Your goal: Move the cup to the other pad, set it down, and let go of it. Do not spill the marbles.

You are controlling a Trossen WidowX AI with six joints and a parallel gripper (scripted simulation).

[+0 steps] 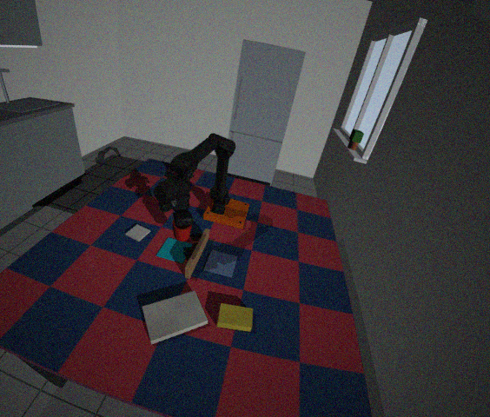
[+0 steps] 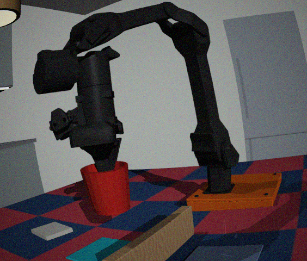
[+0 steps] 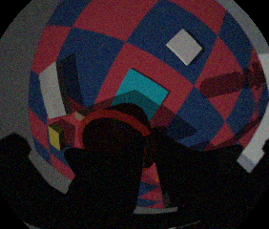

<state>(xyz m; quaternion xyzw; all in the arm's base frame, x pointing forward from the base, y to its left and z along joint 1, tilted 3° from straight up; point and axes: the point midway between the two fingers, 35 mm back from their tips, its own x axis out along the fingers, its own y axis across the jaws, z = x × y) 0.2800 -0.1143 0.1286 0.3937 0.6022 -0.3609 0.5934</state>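
Right now my gripper tip is 20 mm short of the teal pad, 20 mm to the left of it and 130 mm above it. Also, from my gripper tip: wooden bar 30 mm ahead, 80 mm to the left, 110 mm below; grey-blue pad 40 mm ahead, 180 mm to the left, 130 mm below; red cup 30 mm ahead, 10 mm to the left.
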